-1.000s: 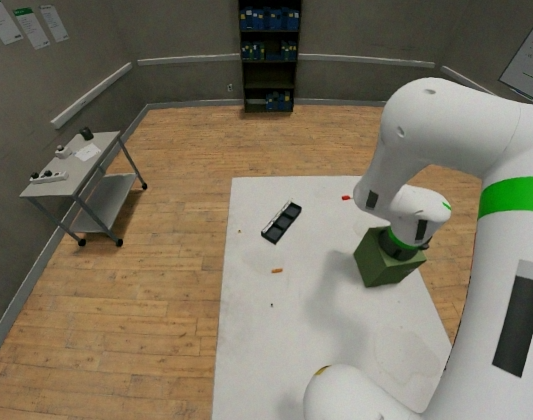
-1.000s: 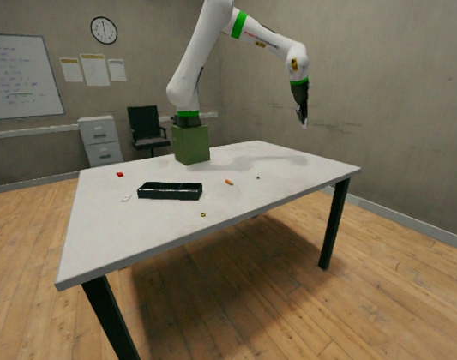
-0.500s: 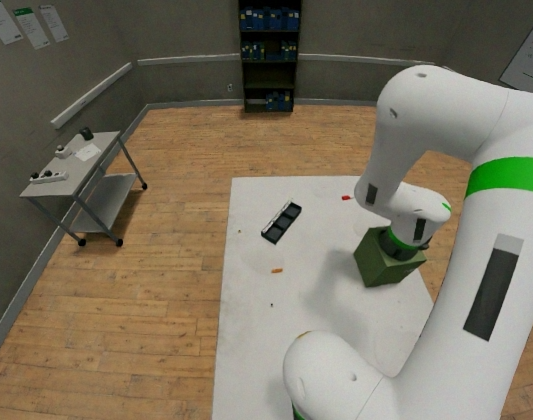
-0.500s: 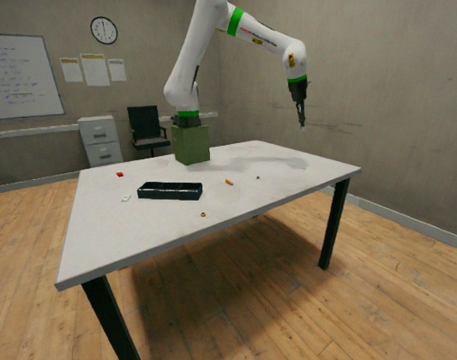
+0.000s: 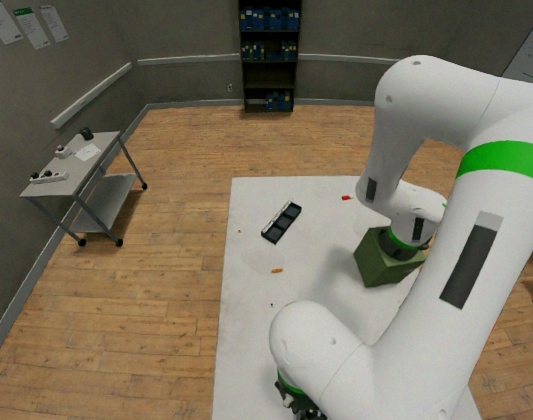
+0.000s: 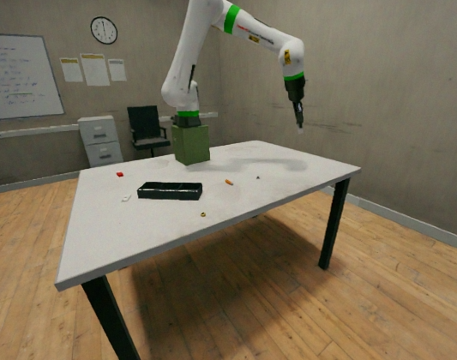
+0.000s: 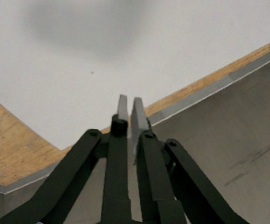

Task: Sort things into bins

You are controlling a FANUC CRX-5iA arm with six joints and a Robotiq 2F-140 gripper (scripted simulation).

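Right now the black bin tray is 73 cm to the right of my hand, 19 cm below it and 16 cm behind it. From my hand the other things lie so: small white object (88 cm to the right, 27 cm behind, 20 cm below); yellow ring (72 cm to the right, 21 cm below, 6 cm ahead); orange object (48 cm to the right, 20 cm below, 7 cm behind).
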